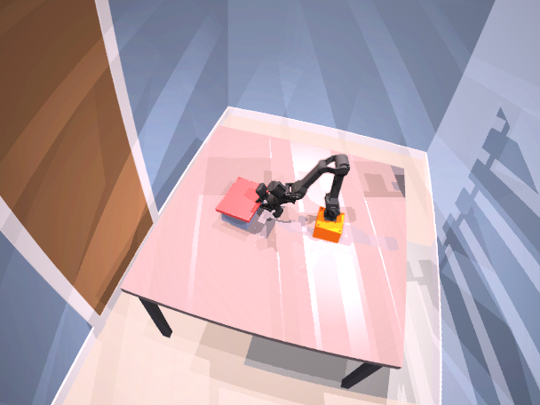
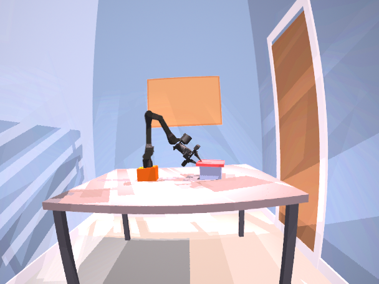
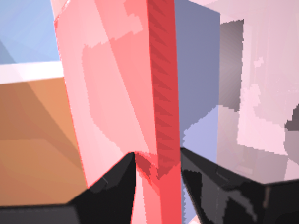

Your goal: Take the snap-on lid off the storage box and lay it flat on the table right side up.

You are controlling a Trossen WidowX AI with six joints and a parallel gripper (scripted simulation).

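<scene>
Now: gripper tip 70 mm short of the lid and 20 mm to the left of it. From my gripper tip the other things lie so: storage box 70 mm ahead, 20 mm to the right, 50 mm below.
</scene>
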